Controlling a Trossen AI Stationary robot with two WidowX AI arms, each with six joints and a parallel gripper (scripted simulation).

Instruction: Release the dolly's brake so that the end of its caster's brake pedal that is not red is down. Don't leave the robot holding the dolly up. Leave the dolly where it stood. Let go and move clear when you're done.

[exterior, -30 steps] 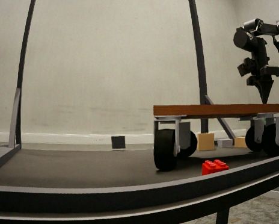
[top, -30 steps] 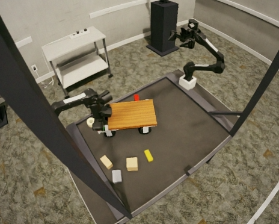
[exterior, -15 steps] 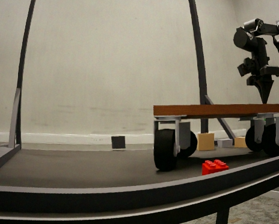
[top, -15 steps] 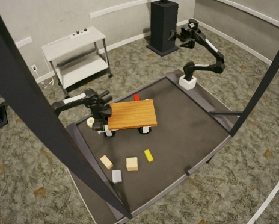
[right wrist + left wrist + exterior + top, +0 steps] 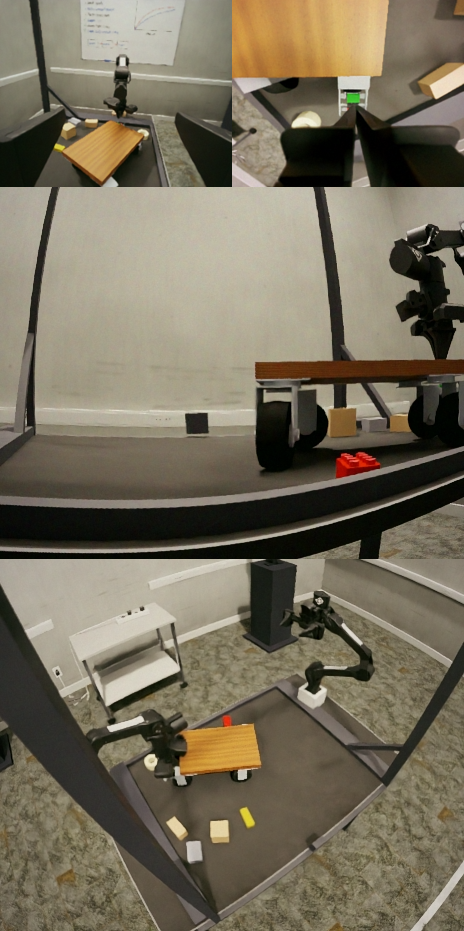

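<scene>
The brake pedal is 10 mm ahead of my left hand, 10 mm to the left of it and 80 mm below it. Round my left hand: red brick 130 mm ahead, 360 mm to the right, 150 mm below; yellow block 290 mm behind, 130 mm to the right, 150 mm below; grey block 290 mm behind, 100 mm to the left, 150 mm below.
</scene>
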